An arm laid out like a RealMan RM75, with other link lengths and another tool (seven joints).
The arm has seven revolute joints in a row. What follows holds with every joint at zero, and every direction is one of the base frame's.
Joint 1 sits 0.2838 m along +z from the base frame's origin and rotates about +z.
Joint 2 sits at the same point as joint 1 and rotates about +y.
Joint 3 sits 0.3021 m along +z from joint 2 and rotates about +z.
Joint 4 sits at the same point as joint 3 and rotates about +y.
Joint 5 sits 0.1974 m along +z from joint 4 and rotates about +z.
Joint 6 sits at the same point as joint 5 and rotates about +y.
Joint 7 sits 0.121 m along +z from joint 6 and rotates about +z.
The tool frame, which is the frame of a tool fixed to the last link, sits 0.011 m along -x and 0.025 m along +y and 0.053 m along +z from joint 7; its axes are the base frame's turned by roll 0, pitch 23.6 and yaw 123 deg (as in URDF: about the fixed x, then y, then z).
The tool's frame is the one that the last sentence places.
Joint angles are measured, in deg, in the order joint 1, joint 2, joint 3, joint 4, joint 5, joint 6, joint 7. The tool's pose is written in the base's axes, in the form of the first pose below.
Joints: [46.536 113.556 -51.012 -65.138 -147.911 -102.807 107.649]
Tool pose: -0.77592 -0.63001 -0.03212 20.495; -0.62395 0.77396 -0.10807 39.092; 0.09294 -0.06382 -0.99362 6.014; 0 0 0 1
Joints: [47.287 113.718 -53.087 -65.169 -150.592 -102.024 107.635]
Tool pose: -0.77012 -0.63691 0.03549 20.667; -0.63625 0.76294 -0.11447 39.372; 0.04583 -0.11074 -0.99279 5.686; 0 0 0 1
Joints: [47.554 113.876 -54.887 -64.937 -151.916 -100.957 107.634]
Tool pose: -0.76254 -0.64235 0.07694 20.840; -0.64670 0.75366 -0.11737 39.549; 0.01740 -0.13926 -0.99010 5.300; 0 0 0 1
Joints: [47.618 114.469 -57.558 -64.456 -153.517 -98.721 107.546]
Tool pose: -0.74738 -0.65194 0.12808 21.149; -0.66415 0.73833 -0.11732 39.753; -0.01808 -0.17275 -0.98480 4.430; 0 0 0 1
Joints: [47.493 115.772 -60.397 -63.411 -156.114 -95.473 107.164]
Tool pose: -0.72781 -0.65945 0.18818 21.770; -0.68325 0.72083 -0.11653 39.858; -0.05880 -0.21339 -0.97520 3.012; 0 0 0 1
